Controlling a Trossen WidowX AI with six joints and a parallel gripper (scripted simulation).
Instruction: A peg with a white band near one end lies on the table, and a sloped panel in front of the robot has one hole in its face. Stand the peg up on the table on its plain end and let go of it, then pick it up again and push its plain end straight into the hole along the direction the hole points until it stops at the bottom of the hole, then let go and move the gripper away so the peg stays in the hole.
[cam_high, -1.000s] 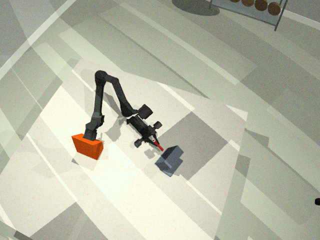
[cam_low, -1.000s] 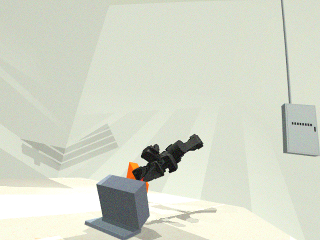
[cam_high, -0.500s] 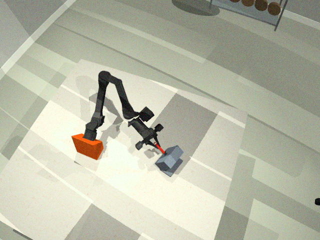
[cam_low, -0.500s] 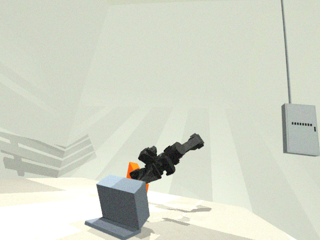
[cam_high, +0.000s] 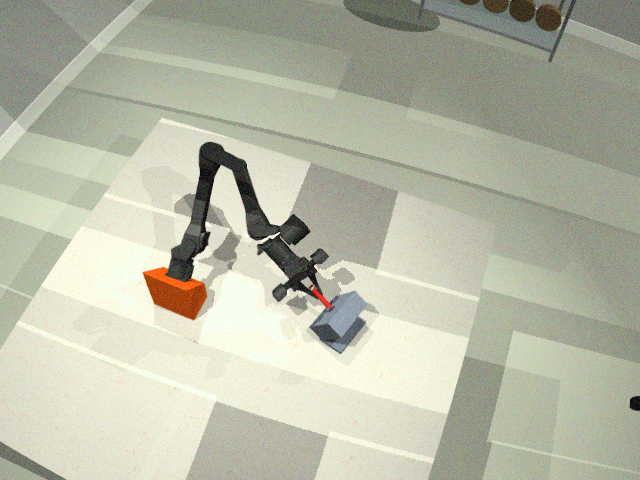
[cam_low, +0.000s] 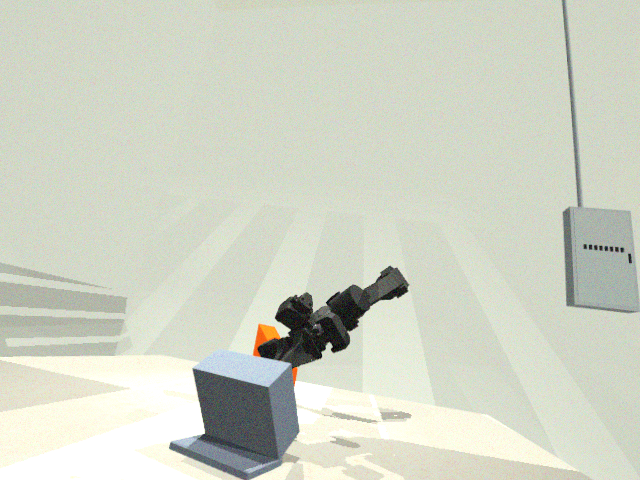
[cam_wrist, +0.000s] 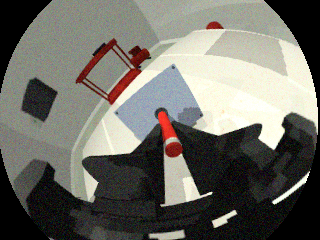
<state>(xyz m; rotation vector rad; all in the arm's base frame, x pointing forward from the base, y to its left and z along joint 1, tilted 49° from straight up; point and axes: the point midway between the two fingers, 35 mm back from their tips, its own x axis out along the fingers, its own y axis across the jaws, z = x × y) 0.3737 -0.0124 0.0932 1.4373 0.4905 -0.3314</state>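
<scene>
Now: gripper tip 60 mm short of the grey-blue panel block, 20 mm to the left of it and 40 mm above it. Also, from my gripper tip: red peg 10 mm behind, 10 mm to the left, 10 mm above.
</scene>
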